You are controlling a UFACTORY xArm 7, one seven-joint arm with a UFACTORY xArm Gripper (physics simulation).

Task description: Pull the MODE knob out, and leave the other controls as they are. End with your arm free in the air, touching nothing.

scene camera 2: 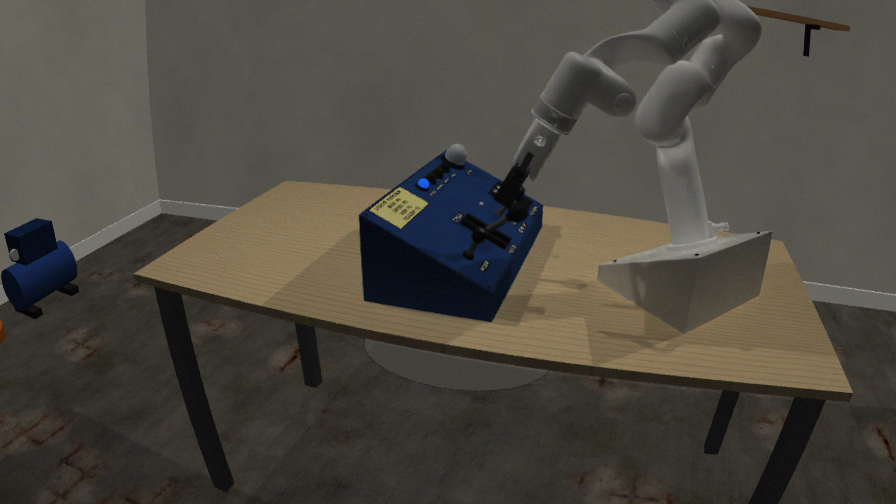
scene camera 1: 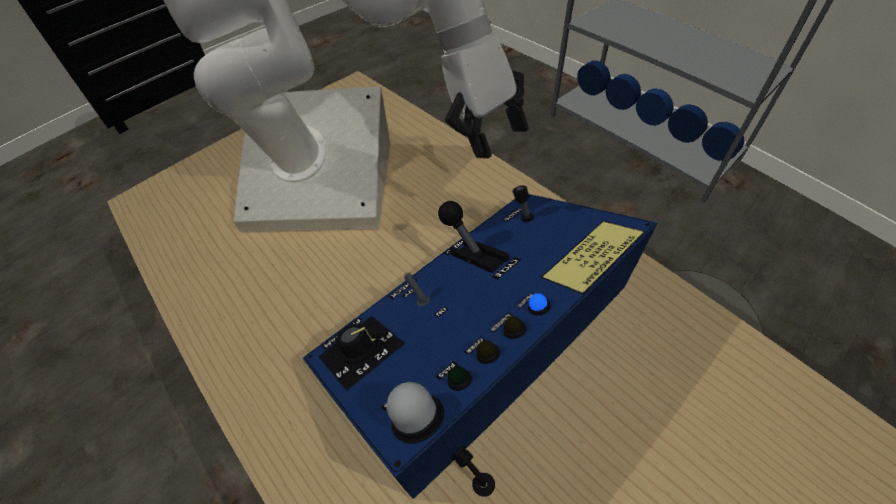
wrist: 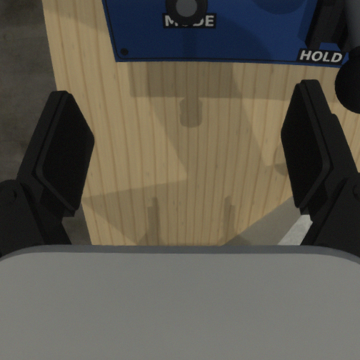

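Note:
The MODE knob (scene camera 1: pixel 520 193) (scene camera 2: pixel 478 236) (wrist: pixel 186 6) has a black cap on a grey stem that stands out from the blue control box (scene camera 1: pixel 488 294) (scene camera 2: pixel 426 275) (wrist: pixel 145 42), near one corner. A length of stem shows between cap and panel in scene camera 1. My gripper (scene camera 1: pixel 500 134) (scene camera 2: pixel 508 195) (wrist: pixel 182 109) is open and empty. It hangs in the air on the robot-base side of the knob, apart from the knob and the box. In the wrist view the knob is cut off by the top edge, beyond the fingers.
The CYCLE lever (scene camera 1: pixel 450 213) (scene camera 2: pixel 518 208) is the control nearest the knob. A toggle (scene camera 1: pixel 416 289), a rotary knob (scene camera 1: pixel 355 342) and a white dome (scene camera 1: pixel 411 407) (scene camera 2: pixel 456 154) are farther along. A blue lamp (scene camera 1: pixel 537 303) (scene camera 2: pixel 423 183) is lit. A crank (scene camera 1: pixel 483 483) is on the box's side.

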